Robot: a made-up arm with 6 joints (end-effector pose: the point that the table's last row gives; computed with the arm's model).
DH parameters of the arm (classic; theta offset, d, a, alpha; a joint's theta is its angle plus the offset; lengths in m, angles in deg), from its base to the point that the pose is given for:
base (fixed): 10.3 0 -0.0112 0
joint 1: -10.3 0.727 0.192 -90
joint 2: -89.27 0 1.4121 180
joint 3: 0.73 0.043 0.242 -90
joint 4: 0 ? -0.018 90
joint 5: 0 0.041 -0.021 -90
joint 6: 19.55 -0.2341 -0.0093 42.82
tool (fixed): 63.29 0.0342 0 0
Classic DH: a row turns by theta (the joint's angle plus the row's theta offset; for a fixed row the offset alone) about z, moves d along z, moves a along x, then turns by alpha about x.
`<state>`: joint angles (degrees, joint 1 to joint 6).
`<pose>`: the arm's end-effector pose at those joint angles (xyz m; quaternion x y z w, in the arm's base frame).
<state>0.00 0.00 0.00 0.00 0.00 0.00</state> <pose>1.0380 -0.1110 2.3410 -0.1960 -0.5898 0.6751 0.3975</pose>
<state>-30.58 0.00 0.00 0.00 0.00 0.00</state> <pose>0.8366 -0.6295 2.3410 -0.3446 -0.5172 0.5463 0.5615</pose>
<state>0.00 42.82 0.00 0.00 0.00 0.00</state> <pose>1.9066 -0.1110 1.3284 0.0640 -0.4040 0.7000 0.5854</pose>
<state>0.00 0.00 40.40 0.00 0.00 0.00</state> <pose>0.7070 -0.1110 2.8366 -0.4170 -0.6908 0.5659 0.1694</pose>
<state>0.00 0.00 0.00 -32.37 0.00 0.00</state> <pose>1.0380 -0.0794 2.3119 -0.0774 -0.7546 0.4839 0.4364</pose>
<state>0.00 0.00 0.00 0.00 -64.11 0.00</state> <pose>0.9005 -0.1110 2.1653 0.1922 -0.2889 0.6762 0.6499</pose>
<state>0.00 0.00 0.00 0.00 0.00 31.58</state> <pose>1.0380 -0.1078 2.3542 -0.2967 -0.3839 0.8101 0.3292</pose>
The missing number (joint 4, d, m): -0.63
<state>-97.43 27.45 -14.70 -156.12 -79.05 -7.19</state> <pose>-0.1123 -1.6241 1.8531 0.0329 0.9237 0.3274 0.1963</pose>
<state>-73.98 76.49 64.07 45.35 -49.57 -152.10</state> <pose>0.4397 -2.2843 0.9933 -0.5161 -0.4701 -0.5909 0.4044</pose>
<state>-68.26 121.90 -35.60 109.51 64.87 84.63</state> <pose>0.4130 -0.7016 -0.5170 0.0811 0.5536 -0.8275 0.0478</pose>
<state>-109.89 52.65 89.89 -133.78 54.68 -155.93</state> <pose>-0.7646 -1.7080 2.1467 -0.2523 0.2607 0.0147 0.9317</pose>
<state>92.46 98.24 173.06 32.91 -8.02 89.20</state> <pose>0.0229 1.5863 1.3750 0.7427 0.4356 -0.4775 0.1750</pose>
